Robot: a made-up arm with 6 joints. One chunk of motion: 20 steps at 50 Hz.
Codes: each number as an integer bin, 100 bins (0 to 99) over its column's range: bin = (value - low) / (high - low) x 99, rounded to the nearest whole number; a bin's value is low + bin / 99 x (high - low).
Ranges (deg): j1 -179.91..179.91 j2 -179.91..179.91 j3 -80..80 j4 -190.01..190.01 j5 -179.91..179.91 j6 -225.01..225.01
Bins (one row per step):
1: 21 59 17 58 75 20
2: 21 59 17 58 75 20
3: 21 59 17 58 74 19
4: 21 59 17 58 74 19
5: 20 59 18 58 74 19
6: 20 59 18 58 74 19
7: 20 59 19 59 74 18
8: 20 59 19 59 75 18
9: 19 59 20 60 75 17
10: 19 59 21 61 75 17
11: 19 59 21 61 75 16
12: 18 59 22 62 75 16
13: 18 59 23 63 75 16
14: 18 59 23 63 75 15
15: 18 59 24 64 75 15
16: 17 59 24 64 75 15
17: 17 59 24 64 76 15
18: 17 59 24 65 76 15
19: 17 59 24 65 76 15
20: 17 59 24 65 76 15
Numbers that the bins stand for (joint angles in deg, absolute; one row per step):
1: -103.58 34.53 -52.53 32.63 92.68 -134.10
2: -103.58 34.53 -52.53 32.63 92.68 -134.10
3: -103.58 34.53 -52.53 32.63 89.05 -138.64
4: -103.58 34.53 -52.53 32.63 89.05 -138.64
5: -107.22 34.53 -50.91 32.63 89.05 -138.64
6: -107.22 34.53 -50.91 32.63 89.05 -138.64
7: -107.22 34.53 -49.29 36.47 89.05 -143.19
8: -107.22 34.53 -49.29 36.47 92.68 -143.19
9: -110.85 34.53 -47.68 40.31 92.68 -147.73
10: -110.85 34.53 -46.06 44.14 92.68 -147.73
11: -110.85 34.53 -46.06 44.14 92.68 -152.28
12: -114.49 34.53 -44.44 47.98 92.68 -152.28
13: -114.49 34.53 -42.83 51.82 92.68 -152.28
14: -114.49 34.53 -42.83 51.82 92.68 -156.83
15: -114.49 34.53 -41.21 55.66 92.68 -156.83
16: -118.12 34.53 -41.21 55.66 92.68 -156.83
17: -118.12 34.53 -41.21 55.66 96.32 -156.83
18: -118.12 34.53 -41.21 59.50 96.32 -156.83
19: -118.12 34.53 -41.21 59.50 96.32 -156.83
20: -118.12 34.53 -41.21 59.50 96.32 -156.83

